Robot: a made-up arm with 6 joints.
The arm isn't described. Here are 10 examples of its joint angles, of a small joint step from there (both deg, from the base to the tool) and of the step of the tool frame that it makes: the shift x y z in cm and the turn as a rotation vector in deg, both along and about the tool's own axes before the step.
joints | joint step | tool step
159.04 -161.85 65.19 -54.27 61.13 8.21 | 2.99 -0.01 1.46 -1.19 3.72 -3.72 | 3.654 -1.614 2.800 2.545 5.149 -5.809
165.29 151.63 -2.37 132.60 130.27 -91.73 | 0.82 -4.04 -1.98 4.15 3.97 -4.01 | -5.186 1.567 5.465 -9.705 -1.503 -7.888
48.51 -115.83 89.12 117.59 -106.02 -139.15 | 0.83 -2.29 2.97 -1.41 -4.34 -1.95 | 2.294 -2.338 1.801 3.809 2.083 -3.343
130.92 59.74 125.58 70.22 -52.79 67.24 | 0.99 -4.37 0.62 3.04 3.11 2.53 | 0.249 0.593 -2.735 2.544 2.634 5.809
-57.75 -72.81 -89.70 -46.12 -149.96 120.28 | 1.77 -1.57 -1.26 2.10 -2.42 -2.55 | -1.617 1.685 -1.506 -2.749 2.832 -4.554
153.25 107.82 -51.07 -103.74 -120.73 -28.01 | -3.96 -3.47 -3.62 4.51 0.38 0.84 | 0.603 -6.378 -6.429 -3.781 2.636 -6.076
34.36 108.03 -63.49 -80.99 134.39 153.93 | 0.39 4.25 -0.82 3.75 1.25 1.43 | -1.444 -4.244 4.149 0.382 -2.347 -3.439
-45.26 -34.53 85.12 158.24 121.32 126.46 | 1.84 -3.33 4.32 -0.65 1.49 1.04 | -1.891 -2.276 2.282 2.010 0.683 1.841
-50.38 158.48 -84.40 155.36 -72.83 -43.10 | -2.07 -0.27 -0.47 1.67 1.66 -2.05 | -0.519 2.409 0.160 -0.582 1.501 0.004
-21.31 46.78 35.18 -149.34 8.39 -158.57 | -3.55 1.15 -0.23 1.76 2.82 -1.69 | -5.335 -4.191 2.406 1.314 -5.255 0.134
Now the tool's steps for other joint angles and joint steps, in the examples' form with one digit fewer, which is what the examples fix.
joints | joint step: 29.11 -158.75 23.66 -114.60 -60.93 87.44 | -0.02 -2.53 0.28 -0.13 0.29 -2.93
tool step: -4.30 -0.19 -1.39 0.51 -2.16 -4.49
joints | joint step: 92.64 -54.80 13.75 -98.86 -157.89 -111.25 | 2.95 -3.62 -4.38 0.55 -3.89 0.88
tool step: 7.11 -3.93 -1.71 1.52 -6.82 -2.83
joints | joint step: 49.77 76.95 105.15 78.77 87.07 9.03 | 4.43 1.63 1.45 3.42 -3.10 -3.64
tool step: -2.08 -0.43 4.57 0.42 -3.16 0.09
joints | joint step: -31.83 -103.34 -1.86 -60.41 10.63 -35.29 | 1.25 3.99 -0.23 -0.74 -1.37 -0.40
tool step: 2.24 7.49 -1.72 -3.13 -0.22 -1.45
